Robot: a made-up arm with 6 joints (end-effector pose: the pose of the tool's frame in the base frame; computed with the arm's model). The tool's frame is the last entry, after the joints. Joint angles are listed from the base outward.
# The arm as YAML. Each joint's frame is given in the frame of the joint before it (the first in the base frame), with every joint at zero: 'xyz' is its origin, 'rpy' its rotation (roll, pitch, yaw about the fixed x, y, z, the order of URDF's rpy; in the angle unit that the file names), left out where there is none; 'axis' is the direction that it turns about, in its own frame. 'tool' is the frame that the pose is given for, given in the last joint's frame.
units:
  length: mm
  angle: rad
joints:
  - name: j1
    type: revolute
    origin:
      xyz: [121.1, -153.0, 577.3]
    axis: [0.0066, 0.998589, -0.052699]
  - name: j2
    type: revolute
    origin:
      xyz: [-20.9, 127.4, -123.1]
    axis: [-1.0, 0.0, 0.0]
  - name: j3
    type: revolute
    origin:
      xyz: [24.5, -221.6, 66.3]
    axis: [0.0, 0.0, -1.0]
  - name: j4
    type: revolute
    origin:
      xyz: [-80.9, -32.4, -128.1]
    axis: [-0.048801, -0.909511, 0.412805]
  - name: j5
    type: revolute
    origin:
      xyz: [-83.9, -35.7, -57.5]
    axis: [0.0, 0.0, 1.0]
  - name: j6
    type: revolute
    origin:
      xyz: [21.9, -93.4, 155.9]
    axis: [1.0, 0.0, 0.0]
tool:
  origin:
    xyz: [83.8, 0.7, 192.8]
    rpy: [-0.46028, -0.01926, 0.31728]
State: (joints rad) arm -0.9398 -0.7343 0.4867 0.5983 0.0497 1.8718
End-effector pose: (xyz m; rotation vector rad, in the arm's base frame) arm 0.4026 -0.4145 0.1980 1.8330 -1.5762 0.9891
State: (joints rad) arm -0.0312 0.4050 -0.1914 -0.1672 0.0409 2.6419
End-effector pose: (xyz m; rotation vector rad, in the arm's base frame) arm 0.0985 -0.5228 0.5181 1.7642 -0.1527 -0.0279
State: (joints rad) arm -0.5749 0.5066 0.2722 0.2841 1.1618 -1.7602
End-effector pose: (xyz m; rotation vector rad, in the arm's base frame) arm 0.0033 -0.1460 0.3783 2.8473 0.9385 -0.1683
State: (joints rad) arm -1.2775 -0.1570 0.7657 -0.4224 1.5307 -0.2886
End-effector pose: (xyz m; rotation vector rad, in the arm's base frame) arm 0.0762 -0.2580 0.6185 -0.7329 -1.4452 0.7208
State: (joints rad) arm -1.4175 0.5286 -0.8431 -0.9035 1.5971 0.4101
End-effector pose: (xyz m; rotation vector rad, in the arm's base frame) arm 0.1614 -0.0766 0.7277 -0.8728 0.1988 1.5266
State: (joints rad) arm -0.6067 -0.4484 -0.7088 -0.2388 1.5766 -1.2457
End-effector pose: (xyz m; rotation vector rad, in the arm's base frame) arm 0.0549 -0.3756 0.3556 -1.3292 -2.3806 1.4322
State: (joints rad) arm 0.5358 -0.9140 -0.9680 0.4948 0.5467 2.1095
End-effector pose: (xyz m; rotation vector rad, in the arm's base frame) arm 0.1387 -0.2018 0.1849 2.5669 -0.1023 1.5872
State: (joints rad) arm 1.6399 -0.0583 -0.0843 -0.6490 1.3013 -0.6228
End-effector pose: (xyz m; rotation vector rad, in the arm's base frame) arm 0.1683 -0.2329 0.5595 0.8094 1.0413 1.3525
